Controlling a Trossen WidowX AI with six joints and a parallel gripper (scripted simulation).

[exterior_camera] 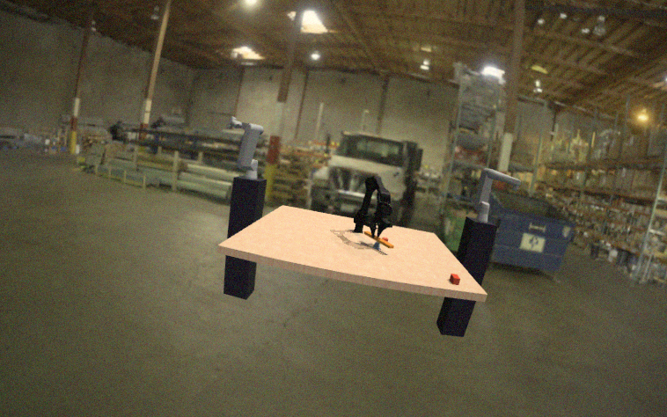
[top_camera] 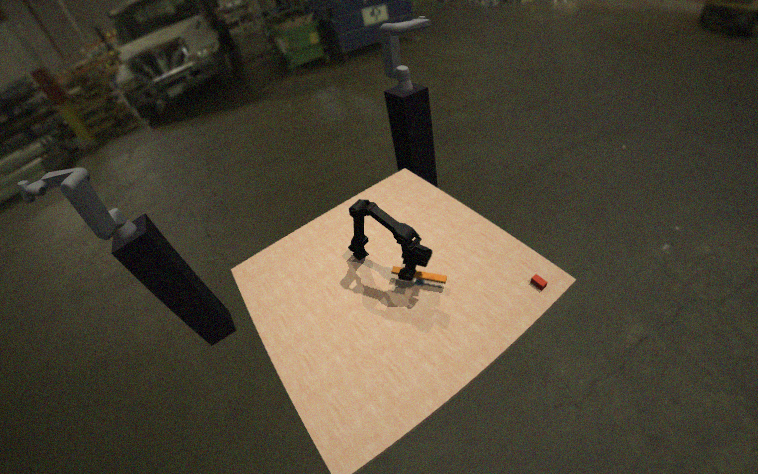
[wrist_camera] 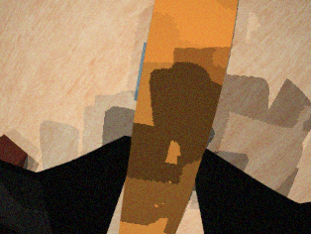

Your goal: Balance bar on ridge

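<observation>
Now: gripper tip 20 mm short of the orange bar and 20 mm to the right of it. Also, from my gripper tip: red block: 410 mm ahead, 400 mm to the left, 40 mm below; red cube: 140 mm behind, 80 mm to the left, 40 mm below.
</observation>
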